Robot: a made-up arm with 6 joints. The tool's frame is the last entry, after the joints. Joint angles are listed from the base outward.
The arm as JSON. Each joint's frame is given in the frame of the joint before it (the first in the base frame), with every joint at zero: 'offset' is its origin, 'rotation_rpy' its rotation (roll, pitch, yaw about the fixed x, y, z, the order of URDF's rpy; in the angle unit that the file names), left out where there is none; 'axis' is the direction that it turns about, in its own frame. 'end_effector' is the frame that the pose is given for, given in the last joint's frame.
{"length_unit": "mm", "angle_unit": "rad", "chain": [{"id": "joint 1", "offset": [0.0, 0.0, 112.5], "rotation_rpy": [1.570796, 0.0, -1.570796], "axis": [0.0, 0.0, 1.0]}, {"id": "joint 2", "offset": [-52.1, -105.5, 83.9], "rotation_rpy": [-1.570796, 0.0, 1.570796], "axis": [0.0, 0.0, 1.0]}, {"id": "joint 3", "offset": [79.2, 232.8, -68.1], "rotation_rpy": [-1.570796, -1.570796, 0.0], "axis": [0.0, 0.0, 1.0]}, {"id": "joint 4", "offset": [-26.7, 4.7, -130.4], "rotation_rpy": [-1.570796, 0.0, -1.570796], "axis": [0.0, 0.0, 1.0]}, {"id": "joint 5", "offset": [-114.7, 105.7, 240.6], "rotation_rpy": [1.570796, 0.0, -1.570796], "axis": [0.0, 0.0, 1.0]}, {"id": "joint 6", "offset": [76.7, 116.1, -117.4], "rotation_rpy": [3.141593, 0.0, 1.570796], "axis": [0.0, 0.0, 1.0]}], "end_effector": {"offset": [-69.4, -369.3, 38.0], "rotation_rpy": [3.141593, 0.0, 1.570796]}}
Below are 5 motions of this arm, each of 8 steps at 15 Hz.
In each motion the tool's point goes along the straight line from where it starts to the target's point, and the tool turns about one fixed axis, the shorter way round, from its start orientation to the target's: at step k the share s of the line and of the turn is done. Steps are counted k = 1, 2, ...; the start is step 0. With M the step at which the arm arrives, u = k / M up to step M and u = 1 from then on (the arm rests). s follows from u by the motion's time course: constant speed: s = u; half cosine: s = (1 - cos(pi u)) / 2; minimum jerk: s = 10 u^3 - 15 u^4 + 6 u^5.
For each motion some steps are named. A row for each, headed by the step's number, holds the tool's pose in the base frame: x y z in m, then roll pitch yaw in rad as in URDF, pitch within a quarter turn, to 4 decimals.
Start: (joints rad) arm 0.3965 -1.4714 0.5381 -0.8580 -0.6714 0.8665
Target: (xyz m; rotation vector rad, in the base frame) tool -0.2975 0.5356 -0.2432 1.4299 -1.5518 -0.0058
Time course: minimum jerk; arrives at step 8
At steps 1, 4, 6, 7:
1: -0.4151 0.5195 -0.0800 2.1430 -0.3225 -1.0325
4: -0.3572 0.5274 -0.1602 2.1970 -0.5028 -1.1665
6: -0.3099 0.5339 -0.2260 2.2681 -0.6438 -1.2970
7: -0.2994 0.5353 -0.2405 2.2879 -0.6738 -1.3293

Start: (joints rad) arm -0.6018 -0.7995 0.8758 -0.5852 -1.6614 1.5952
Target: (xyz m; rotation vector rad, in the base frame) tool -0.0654 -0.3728 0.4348 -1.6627 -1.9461 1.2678
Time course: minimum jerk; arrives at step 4
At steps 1, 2, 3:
1: -0.0077 -0.2965 0.4335 -2.0169 0.3649 1.9881
2: -0.0332 -0.3303 0.4341 -2.1075 0.3474 1.9422
3: -0.0587 -0.3640 0.4347 -2.1967 0.3262 1.8985

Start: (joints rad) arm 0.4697 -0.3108 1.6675 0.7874 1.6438 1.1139
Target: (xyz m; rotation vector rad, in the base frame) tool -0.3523 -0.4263 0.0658 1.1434 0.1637 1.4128
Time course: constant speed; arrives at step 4
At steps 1, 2, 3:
1: -0.3746 -0.3836 0.1444 1.0323 -0.4387 1.1527
2: -0.3671 -0.3978 0.1182 1.0063 -0.4759 1.1951
3: -0.3597 -0.4121 0.0920 0.9780 -0.5121 1.2395

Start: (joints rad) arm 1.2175 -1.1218 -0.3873 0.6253 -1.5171 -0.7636
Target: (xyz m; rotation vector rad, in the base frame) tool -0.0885 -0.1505 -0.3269 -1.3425 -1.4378 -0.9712
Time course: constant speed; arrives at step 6
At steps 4, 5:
4: -0.1370 -0.1270 -0.3182 -2.4049 -1.3042 1.0473
5: -0.1128 -0.1388 -0.3226 -2.7114 -1.3077 1.2983

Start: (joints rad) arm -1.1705 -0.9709 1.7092 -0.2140 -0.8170 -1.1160
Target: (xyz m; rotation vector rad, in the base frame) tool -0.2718 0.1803 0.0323 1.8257 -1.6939 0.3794
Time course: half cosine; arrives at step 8
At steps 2, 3, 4, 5, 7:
2: -0.3086 0.1840 0.1022 3.0493 -0.2064 -1.2808
3: -0.3016 0.1833 0.0889 3.0081 -0.2852 -1.3087
4: -0.2933 0.1825 0.0732 2.9610 -0.3794 -1.3381
5: -0.2851 0.1816 0.0576 2.9151 -0.4749 -1.3638
7: -0.2734 0.1805 0.0354 2.8504 -0.6115 -1.3937

